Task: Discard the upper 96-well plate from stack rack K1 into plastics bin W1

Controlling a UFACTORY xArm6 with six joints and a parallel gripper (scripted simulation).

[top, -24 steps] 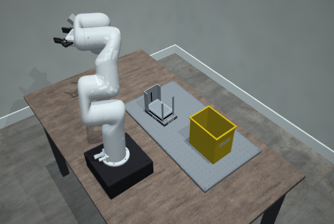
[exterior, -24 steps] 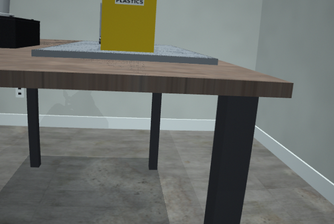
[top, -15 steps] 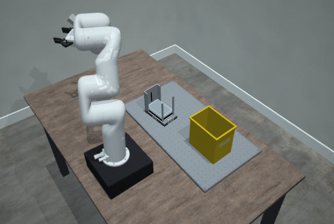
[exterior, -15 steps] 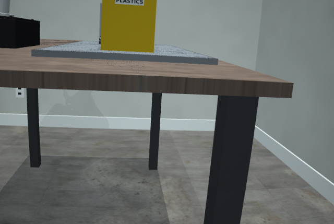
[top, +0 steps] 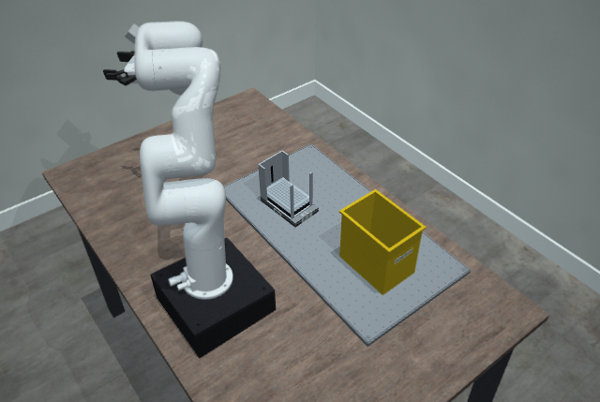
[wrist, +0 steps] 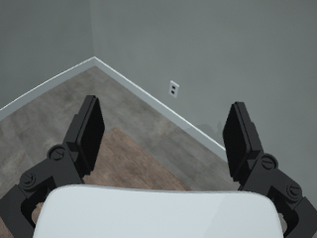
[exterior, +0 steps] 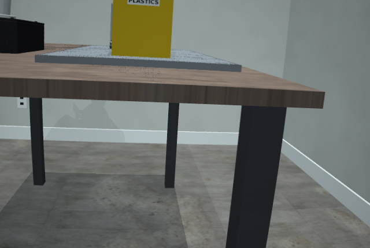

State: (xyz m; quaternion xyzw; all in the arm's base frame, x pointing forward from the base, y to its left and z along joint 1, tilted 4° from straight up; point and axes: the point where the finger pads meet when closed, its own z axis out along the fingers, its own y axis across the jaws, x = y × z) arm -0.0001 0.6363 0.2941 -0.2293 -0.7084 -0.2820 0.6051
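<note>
My hand is 440 mm to the left of the white 96-well plate, 320 mm short of it and 320 mm above it. Round my hand: black plate (440 mm to the right, 330 mm below, 320 mm ahead); then yellow plastics bin W1 (770 mm to the right, 420 mm ahead, 270 mm below).
</note>
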